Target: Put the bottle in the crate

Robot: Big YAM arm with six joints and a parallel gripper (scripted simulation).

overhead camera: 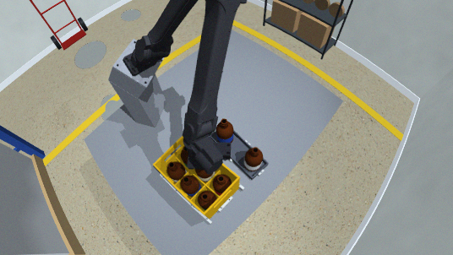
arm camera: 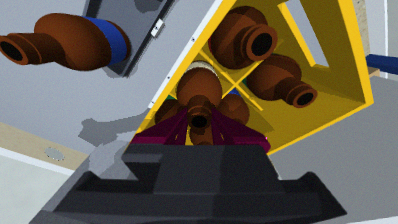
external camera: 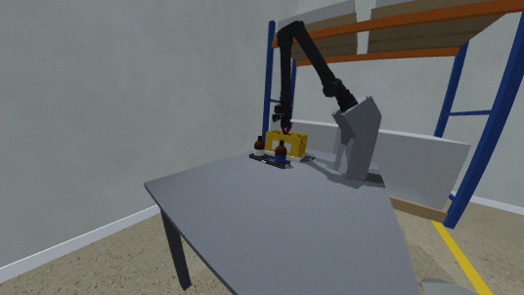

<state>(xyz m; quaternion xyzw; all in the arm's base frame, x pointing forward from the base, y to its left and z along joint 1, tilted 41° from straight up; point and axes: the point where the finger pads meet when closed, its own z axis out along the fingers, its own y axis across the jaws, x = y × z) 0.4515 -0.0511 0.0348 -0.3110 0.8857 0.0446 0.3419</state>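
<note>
Right now the glass bottle is 6 cm below my hand. The rest, counted from my hand: yellow crate (9 cm below, 4 cm to the right, 1 cm ahead); dark tray (18 cm to the left, 16 cm below, 1 cm ahead).
</note>
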